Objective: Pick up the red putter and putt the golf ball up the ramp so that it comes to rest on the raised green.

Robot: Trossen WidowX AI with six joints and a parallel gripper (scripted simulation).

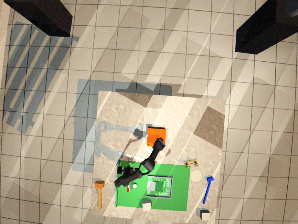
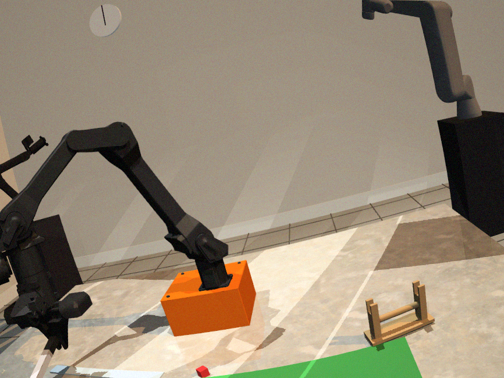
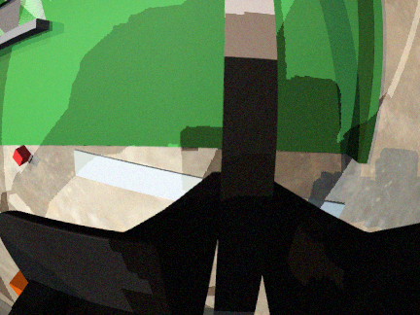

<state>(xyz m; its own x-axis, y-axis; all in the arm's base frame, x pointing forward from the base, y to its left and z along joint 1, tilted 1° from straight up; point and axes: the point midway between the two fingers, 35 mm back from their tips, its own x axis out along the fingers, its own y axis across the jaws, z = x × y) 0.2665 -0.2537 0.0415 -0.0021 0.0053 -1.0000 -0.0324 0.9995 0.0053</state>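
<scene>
The white strip lies 100 mm below my gripper tip, 70 mm behind it and 10 mm to the left of it. From my gripper tip the other things lie so: red putter: 120 mm ahead, 10 mm to the left; then white golf ball: 210 mm ahead, 80 mm below, 60 mm to the left; then small red cube: 250 mm to the left, 90 mm below, 40 mm behind.
</scene>
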